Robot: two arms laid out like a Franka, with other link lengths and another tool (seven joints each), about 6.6 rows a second.
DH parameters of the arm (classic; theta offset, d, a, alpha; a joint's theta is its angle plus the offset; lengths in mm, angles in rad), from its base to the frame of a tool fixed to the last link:
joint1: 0 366.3 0 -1.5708
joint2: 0 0 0 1.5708
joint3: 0 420.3 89.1 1.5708
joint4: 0 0 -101.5 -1.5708
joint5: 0 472.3 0 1.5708
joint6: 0 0 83.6 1.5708
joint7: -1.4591 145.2 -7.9 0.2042
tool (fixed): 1.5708 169.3 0 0
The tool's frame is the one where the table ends.
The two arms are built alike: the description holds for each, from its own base.
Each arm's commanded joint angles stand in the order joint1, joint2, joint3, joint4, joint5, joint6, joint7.
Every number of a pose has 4 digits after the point.
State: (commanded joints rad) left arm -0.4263 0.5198 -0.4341 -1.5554 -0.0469 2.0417 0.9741; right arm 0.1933 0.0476 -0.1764 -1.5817 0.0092 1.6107 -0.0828
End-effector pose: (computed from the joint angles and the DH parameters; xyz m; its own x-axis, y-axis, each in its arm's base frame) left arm 0.5499 -0.5853 0.2656 -0.3073 -0.9514 0.0210 -0.9446 0.3077 0.1143; right arm 0.6295 0.0082 0.5442 0.9754 -0.0120 -0.2203 -0.0123 -0.9999 -0.0003
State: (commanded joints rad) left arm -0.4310 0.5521 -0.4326 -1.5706 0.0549 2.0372 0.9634; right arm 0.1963 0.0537 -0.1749 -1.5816 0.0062 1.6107 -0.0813
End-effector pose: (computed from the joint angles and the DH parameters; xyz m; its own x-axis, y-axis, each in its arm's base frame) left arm 0.5565 -0.5642 0.2304 -0.3479 -0.9351 -0.0682 -0.9337 0.3390 0.1151; right arm 0.6306 0.0103 0.5405 0.9741 -0.0098 -0.2259 -0.0091 -1.0000 0.0039
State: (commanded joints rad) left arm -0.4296 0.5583 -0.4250 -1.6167 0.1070 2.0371 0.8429; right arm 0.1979 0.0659 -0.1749 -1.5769 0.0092 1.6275 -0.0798
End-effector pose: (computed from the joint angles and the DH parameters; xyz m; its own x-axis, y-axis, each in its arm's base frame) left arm 0.5477 -0.5384 0.2023 -0.2627 -0.9538 -0.1459 -0.9594 0.2421 0.1448; right arm 0.6389 0.0129 0.5360 0.9762 -0.0096 -0.2167 -0.0092 -1.0000 0.0027
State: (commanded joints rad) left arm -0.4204 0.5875 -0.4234 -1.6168 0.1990 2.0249 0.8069; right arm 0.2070 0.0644 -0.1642 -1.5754 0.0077 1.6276 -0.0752
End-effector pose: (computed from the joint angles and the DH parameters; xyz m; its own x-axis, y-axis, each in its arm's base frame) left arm 0.5634 -0.5132 0.1803 -0.2611 -0.9391 -0.2233 -0.9625 0.2356 0.1345; right arm 0.6387 0.0251 0.5377 0.9769 0.0053 -0.2138 0.0061 -1.0000 0.0032
